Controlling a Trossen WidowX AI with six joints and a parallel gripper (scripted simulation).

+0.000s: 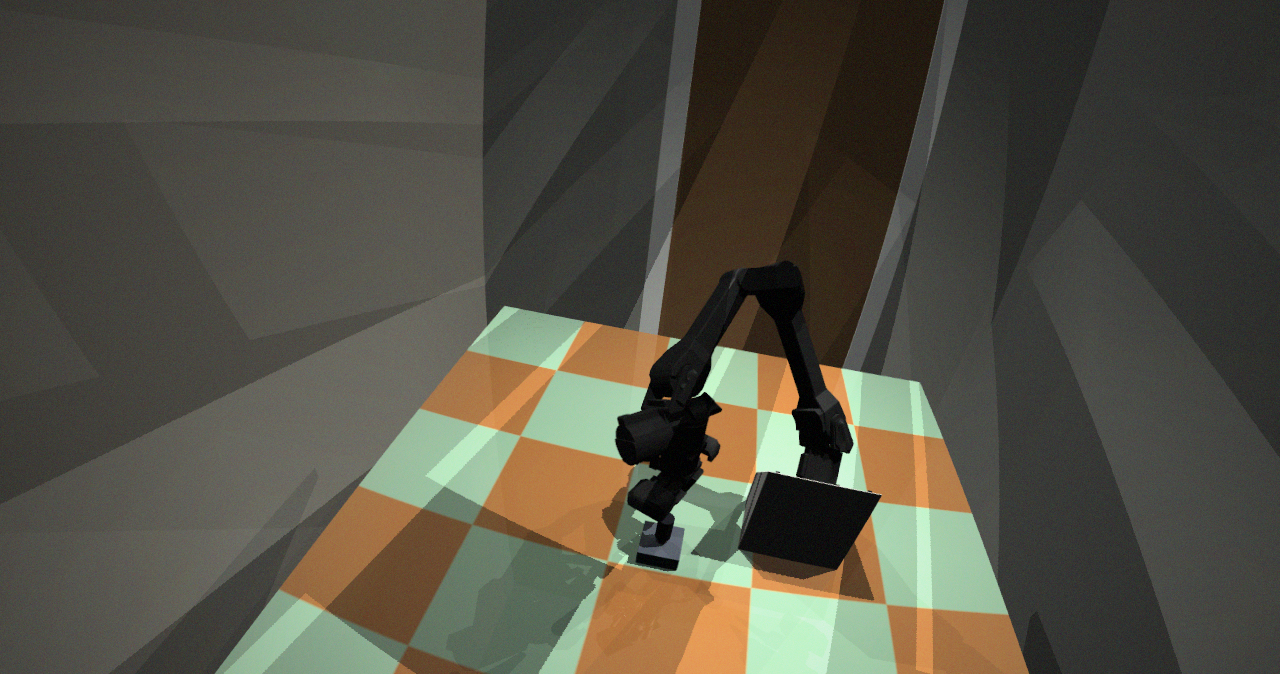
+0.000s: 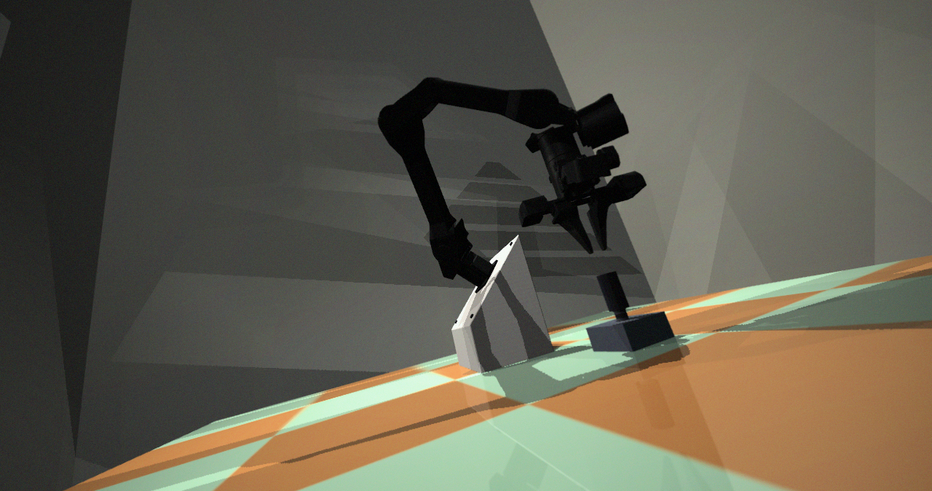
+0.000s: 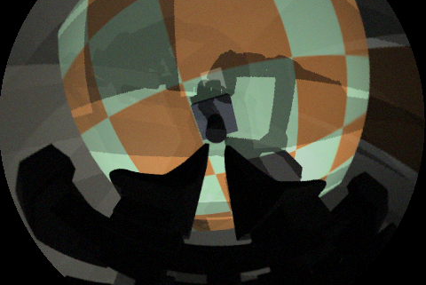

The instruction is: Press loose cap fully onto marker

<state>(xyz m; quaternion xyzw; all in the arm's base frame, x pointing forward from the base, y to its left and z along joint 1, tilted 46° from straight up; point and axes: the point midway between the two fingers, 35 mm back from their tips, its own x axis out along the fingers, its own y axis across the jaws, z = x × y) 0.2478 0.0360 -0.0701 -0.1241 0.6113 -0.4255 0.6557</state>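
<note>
Right now the black marker cap is 60 mm below my gripper tip. The rest, counted from my gripper tip: holder block: 120 mm below.
</note>
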